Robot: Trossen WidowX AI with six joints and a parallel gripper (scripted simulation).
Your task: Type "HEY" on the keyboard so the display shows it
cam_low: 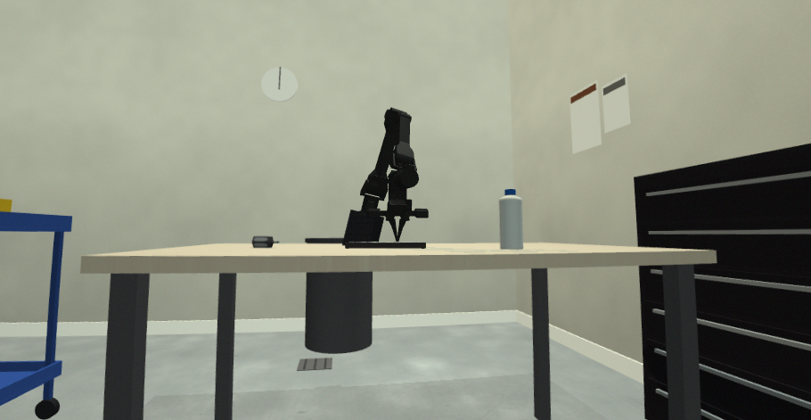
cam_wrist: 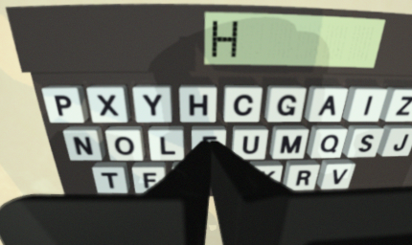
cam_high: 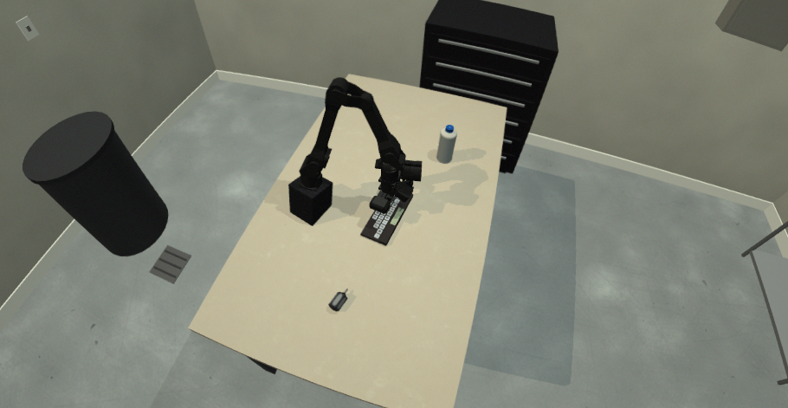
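Right now my hand is 14 cm to the left of the left-arrow key and 4 cm above it.
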